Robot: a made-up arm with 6 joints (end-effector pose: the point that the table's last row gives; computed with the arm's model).
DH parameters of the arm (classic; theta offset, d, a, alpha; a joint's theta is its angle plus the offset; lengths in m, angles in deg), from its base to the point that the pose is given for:
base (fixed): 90 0.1 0 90
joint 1: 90 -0.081 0.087 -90
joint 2: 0 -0.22 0.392 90
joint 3: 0 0.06 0.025 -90
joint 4: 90 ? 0.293 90
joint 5: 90 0.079 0.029 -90
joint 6: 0 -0.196 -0.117 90
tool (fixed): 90 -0.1 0 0
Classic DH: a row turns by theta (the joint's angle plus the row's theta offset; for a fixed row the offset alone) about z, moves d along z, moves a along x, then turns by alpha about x.
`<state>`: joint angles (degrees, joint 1 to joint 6).
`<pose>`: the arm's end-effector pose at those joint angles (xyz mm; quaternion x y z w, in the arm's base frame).
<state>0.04 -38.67 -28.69 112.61 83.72 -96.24</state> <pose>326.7 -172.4 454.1 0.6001 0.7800 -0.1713 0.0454</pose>
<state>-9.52 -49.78 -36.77 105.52 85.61 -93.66</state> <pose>396.2 -105.0 434.0 0.5362 0.7410 -0.4036 0.0227</pose>
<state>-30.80 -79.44 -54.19 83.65 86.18 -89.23</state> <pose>525.1 -46.4 266.6 -0.3318 -0.4381 0.8283 0.1092</pose>
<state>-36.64 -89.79 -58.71 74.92 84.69 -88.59</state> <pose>545.9 -69.6 199.8 -0.2638 -0.2978 0.9019 0.1679</pose>
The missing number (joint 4, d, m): 0.168
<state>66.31 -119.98 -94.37 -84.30 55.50 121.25</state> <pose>390.8 711.3 541.9 -0.2103 0.8712 -0.3038 0.3232</pose>
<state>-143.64 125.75 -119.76 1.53 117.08 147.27</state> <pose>-467.8 -649.0 -10.8 -0.5701 -0.2095 0.1095 0.7869</pose>
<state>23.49 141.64 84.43 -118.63 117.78 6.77</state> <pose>-253.1 -162.0 226.2 -0.3550 0.1624 0.9202 0.0288</pose>
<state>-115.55 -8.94 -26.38 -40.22 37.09 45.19</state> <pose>-224.7 781.7 -545.4 -0.5599 0.2961 -0.4101 0.6563</pose>
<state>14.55 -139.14 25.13 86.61 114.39 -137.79</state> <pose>103.5 7.3 -1.7 -0.4147 -0.5360 0.4461 0.5846</pose>
